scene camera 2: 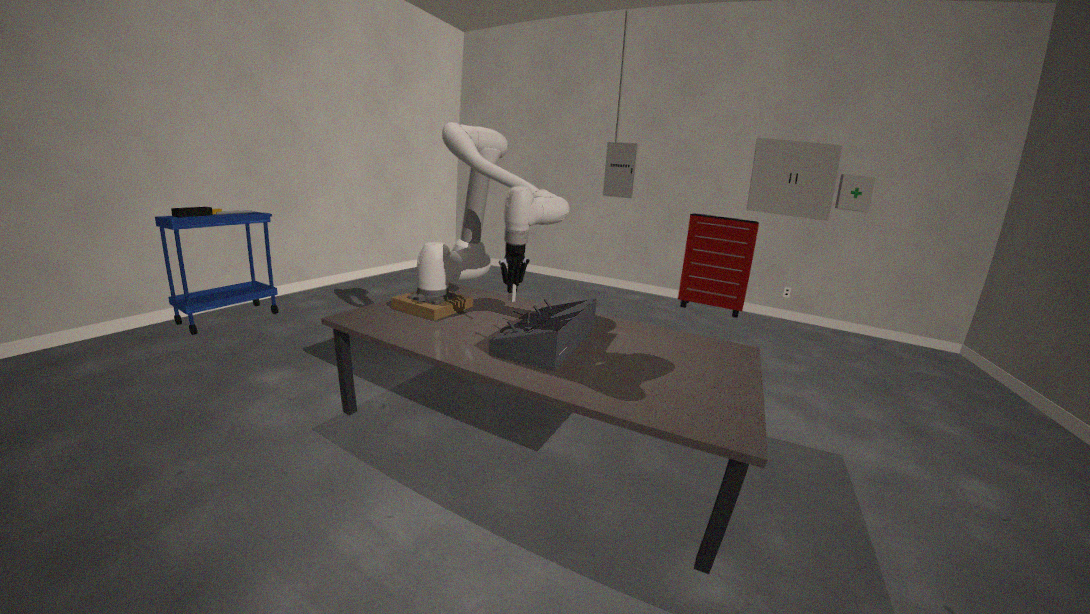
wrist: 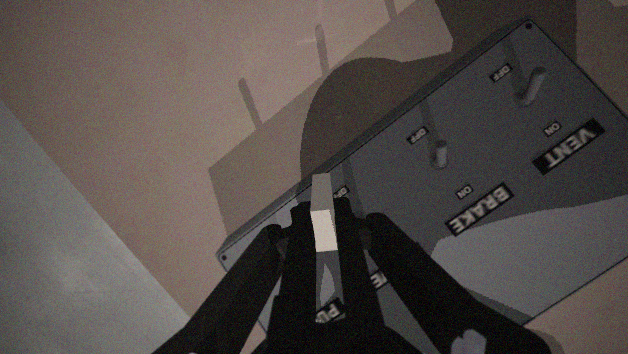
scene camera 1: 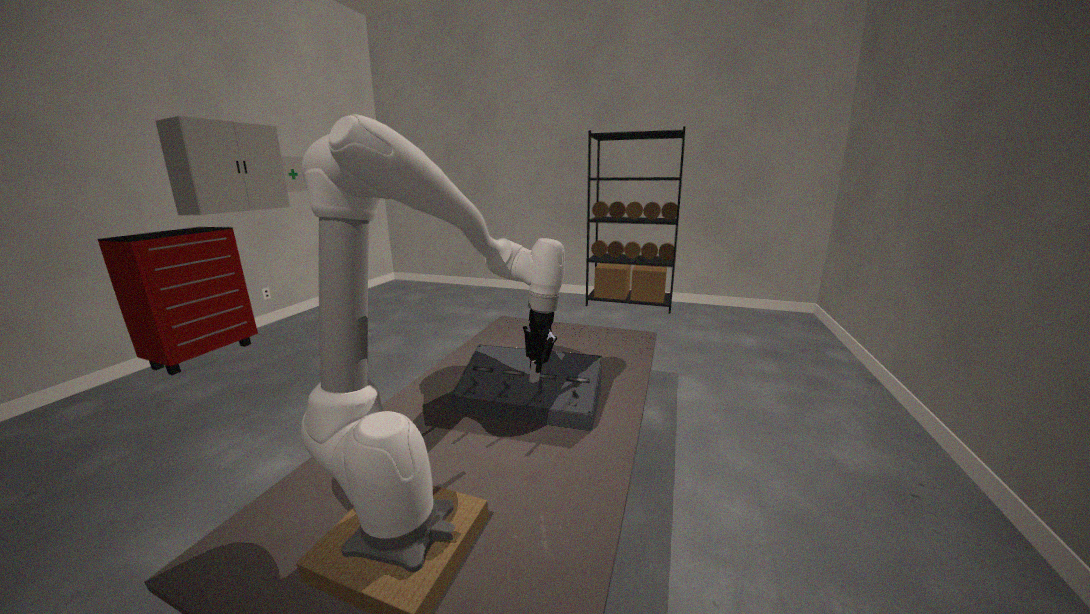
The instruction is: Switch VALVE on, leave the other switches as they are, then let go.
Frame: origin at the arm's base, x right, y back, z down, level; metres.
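Seen in the pictures: gripper, between the fingertips: [scene camera 2: 511, 300] [wrist: 323, 189] [scene camera 1: 534, 380]; arm's base, origin of its link: [scene camera 2: 432, 297] [scene camera 1: 401, 528].
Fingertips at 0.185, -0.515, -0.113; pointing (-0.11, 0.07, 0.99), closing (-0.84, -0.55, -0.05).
Observation:
Offsets run from my fingertips to a thing's middle, as dx, dy, dz. "spot": to the spot under its first point. Level surfaces: height alone.
The dark switch panel [scene camera 1: 583, 415] [scene camera 2: 526, 348] [wrist: 505, 270] stands on the table. In the wrist view the VENT lever @(spot: -0.233, -0.072, +0.055) [wrist: 532, 86] and the BRAKE lever @(spot: -0.114, -0.067, +0.053) [wrist: 440, 155] stand beside their OFF and ON labels. The end of the VALVE label @(+0.005, -0.147, +0.059) [wrist: 378, 280] shows beside the fingers. Part of the PUMP label @(+0.125, -0.142, +0.059) [wrist: 330, 311] shows between them. My gripper [scene camera 1: 536, 369] [scene camera 2: 513, 293] [wrist: 323, 189] is shut with nothing held, pointing down over the panel's robot-side part, near a partly covered OFF label @(spot: -0.003, -0.040, +0.095) [wrist: 341, 191]. The VALVE and PUMP levers are hidden in the wrist view, so VALVE's position and any contact are unclear.
The brown table @(dz +0.167) [scene camera 1: 533, 488] [scene camera 2: 686, 381] carries the arm's wooden base plate [scene camera 1: 366, 573] [scene camera 2: 434, 307]. A red drawer cabinet [scene camera 1: 198, 293] [scene camera 2: 717, 263], a shelf rack [scene camera 1: 636, 135] and a blue cart [scene camera 2: 228, 220] stand away from the table.

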